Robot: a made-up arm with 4 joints. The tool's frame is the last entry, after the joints.
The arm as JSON. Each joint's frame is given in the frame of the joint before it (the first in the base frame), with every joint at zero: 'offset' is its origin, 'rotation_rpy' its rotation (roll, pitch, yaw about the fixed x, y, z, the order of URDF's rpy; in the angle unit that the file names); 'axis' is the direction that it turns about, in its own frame. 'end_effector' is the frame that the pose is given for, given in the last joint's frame.
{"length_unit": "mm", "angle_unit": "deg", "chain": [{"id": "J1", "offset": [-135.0, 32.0, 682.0], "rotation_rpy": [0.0, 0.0, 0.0], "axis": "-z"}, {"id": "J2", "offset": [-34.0, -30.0, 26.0], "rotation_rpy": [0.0, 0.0, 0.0], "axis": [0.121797, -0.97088, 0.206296]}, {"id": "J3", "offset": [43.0, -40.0, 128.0], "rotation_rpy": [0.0, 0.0, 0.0], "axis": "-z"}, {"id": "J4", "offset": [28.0, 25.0, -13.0], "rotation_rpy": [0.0, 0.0, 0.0], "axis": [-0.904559, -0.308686, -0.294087]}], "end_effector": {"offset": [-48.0, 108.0, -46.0], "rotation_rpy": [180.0, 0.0, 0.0]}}
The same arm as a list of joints. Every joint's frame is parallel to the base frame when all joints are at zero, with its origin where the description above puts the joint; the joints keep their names.
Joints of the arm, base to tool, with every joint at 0 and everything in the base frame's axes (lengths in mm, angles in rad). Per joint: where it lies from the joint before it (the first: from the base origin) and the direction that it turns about. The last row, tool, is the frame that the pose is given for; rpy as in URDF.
J1: axis -z origin -135 32 682
J2: axis 0.121797 -0.97088 0.206296 origin -34 -30 26
J3: axis -z origin 43 -40 128
J4: axis -0.904559 -0.308686 -0.294087 origin 28 25 -13
tool: origin -48 108 -46 rpy 3.1416 0 0

